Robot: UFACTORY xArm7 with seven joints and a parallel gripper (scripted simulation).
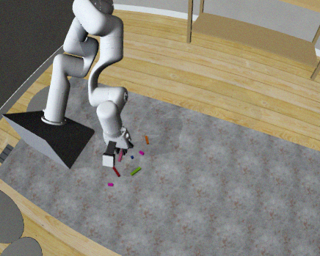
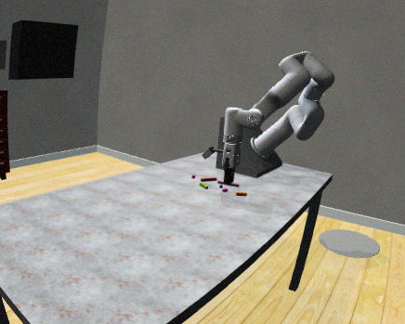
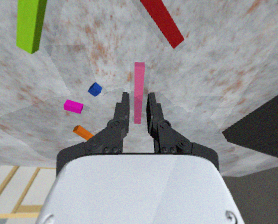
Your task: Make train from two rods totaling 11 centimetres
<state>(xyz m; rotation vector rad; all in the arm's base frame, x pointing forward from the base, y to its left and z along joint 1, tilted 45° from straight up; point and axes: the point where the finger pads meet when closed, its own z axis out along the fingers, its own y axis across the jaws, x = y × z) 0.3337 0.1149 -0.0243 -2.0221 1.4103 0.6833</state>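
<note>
Now: the pink rod 20 mm below my hand. From my hand the other things lie so: red rod (90 mm to the right, 20 mm below, 20 mm ahead); blue rod (50 mm ahead, 20 mm below); lime rod (100 mm ahead, 50 mm to the right, 20 mm below).
</note>
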